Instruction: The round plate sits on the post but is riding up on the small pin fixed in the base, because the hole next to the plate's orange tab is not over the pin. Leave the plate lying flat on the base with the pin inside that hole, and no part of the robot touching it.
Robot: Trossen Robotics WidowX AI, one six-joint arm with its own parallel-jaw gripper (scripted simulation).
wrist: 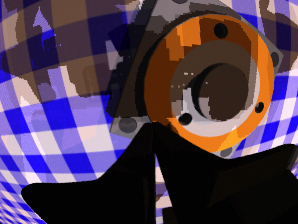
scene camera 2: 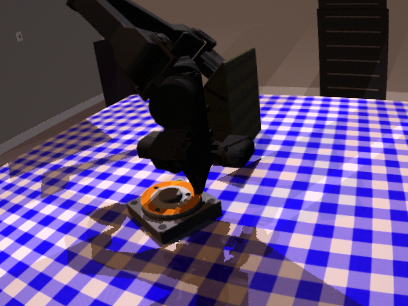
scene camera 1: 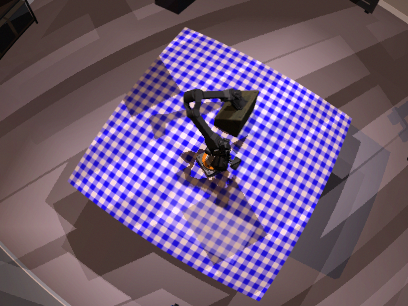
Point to a dark square base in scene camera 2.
164, 230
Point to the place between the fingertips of the gripper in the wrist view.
151, 128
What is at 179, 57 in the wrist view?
A round orange plate.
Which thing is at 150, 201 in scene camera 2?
A round orange plate.
